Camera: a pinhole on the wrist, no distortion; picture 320 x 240 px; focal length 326.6 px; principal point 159.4 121.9 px. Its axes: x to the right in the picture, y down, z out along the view. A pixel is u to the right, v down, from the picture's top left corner.
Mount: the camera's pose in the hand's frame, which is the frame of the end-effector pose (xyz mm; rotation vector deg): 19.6 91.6 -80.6 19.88 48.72 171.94
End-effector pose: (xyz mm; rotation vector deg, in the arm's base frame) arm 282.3 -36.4 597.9 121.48 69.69 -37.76
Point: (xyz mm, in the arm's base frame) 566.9 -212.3 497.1
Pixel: 149 76
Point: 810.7 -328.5 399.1
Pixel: 115 19
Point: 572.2 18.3 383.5
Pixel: outside the picture
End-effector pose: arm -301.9 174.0 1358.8 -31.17 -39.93 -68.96
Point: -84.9 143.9 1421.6
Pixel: outside the picture
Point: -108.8 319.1 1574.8
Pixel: 147 167
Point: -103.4 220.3 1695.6
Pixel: 11 195
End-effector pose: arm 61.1 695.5 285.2 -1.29 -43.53 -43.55
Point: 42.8 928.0 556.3
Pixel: 235 185
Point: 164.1 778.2 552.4
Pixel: 58 177
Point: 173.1 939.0 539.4
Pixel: 185 78
